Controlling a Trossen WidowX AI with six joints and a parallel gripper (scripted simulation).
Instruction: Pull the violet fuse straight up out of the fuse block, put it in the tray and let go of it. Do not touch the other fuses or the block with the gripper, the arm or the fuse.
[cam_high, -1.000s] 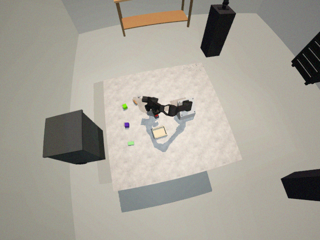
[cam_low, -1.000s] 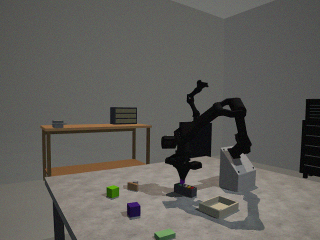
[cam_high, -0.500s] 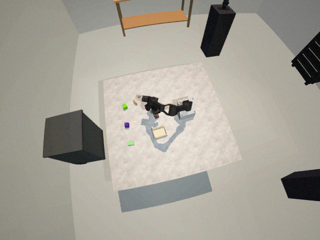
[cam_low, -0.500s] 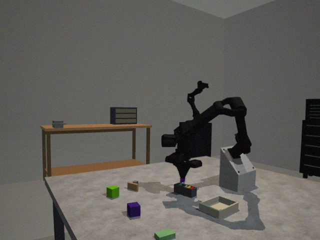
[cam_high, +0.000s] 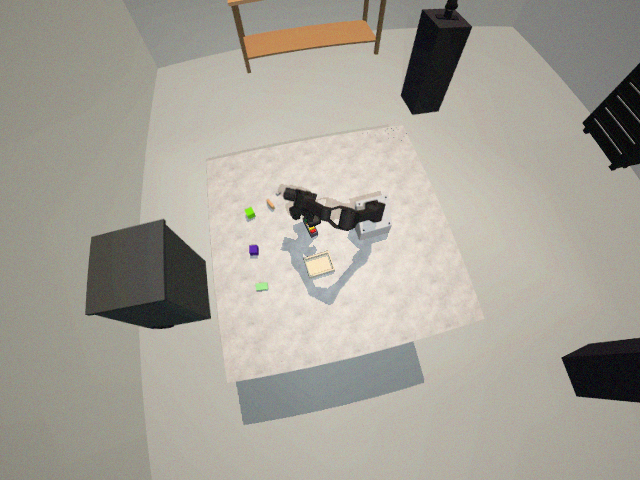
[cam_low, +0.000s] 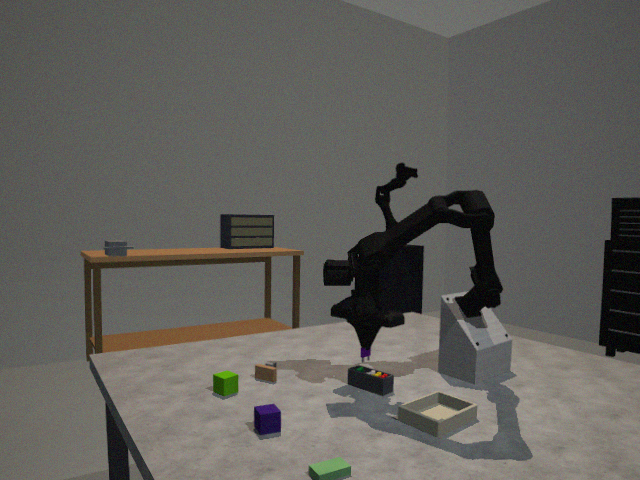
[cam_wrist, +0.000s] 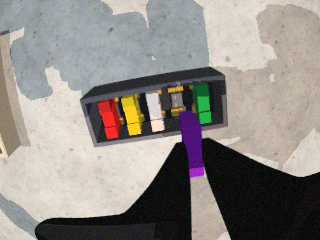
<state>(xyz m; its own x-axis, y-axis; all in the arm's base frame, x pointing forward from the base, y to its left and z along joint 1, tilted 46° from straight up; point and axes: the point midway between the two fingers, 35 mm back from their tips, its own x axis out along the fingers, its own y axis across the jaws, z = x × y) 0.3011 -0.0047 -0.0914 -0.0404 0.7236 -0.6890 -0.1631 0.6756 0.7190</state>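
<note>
My gripper tip is 230 mm to the right of the tan tray, 90 mm above it and 10 mm short of it. From my gripper tip the other things lie so: white fuse: 70 mm below, 20 mm to the left; then violet fuse: 10 mm below; then green fuse: 70 mm below, 20 mm to the right, 10 mm ahead.
</note>
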